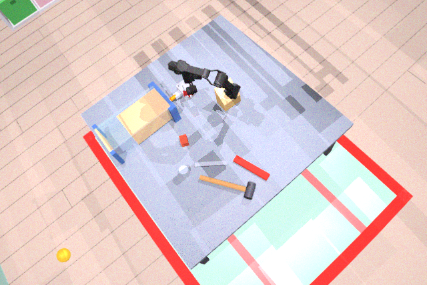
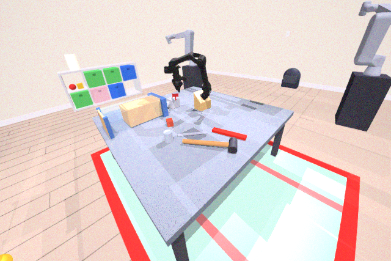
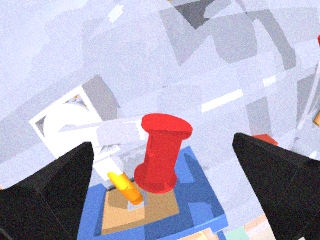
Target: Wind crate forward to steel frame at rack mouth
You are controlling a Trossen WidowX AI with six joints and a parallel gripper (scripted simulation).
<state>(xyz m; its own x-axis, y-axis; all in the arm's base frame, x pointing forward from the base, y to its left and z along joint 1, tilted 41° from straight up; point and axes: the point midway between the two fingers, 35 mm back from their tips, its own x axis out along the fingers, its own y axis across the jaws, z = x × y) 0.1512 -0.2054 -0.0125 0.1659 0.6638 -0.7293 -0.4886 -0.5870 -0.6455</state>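
My gripper tip is 30 mm short of the red knob, 10 mm to the left of it and 50 mm above it. The rest, counted from my gripper tip: white bar: 240 mm ahead, 370 mm to the left, 180 mm below; then white crank handle: 10 mm ahead, 50 mm to the right, 80 mm below; then white winch: 30 mm behind, 110 mm to the right, 150 mm below.
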